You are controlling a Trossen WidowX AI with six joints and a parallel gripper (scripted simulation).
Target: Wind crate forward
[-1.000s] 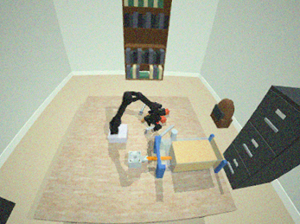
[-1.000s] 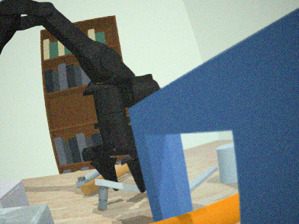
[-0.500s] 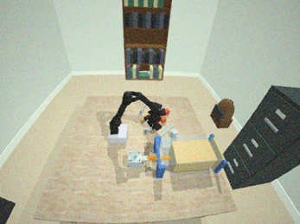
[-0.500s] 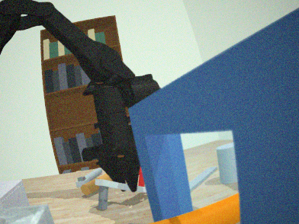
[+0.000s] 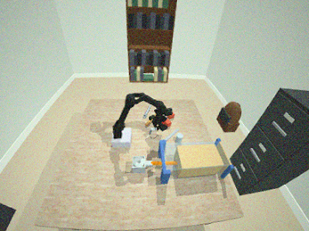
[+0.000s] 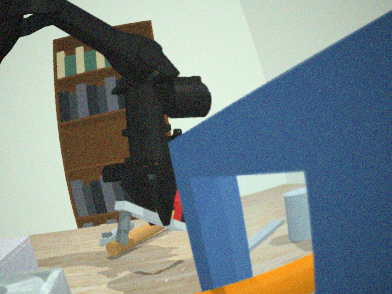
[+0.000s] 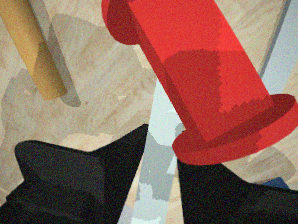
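My gripper tip is 4 cm short of the red grip, 3 cm to the right of it and 3 cm below it. The rest, counted from my gripper tip: grey bar: 14 cm ahead, 6 cm below, 3 cm to the right; then blue frame: 33 cm to the right, 5 cm above, 2 cm behind; then winch handle: 2 cm above.
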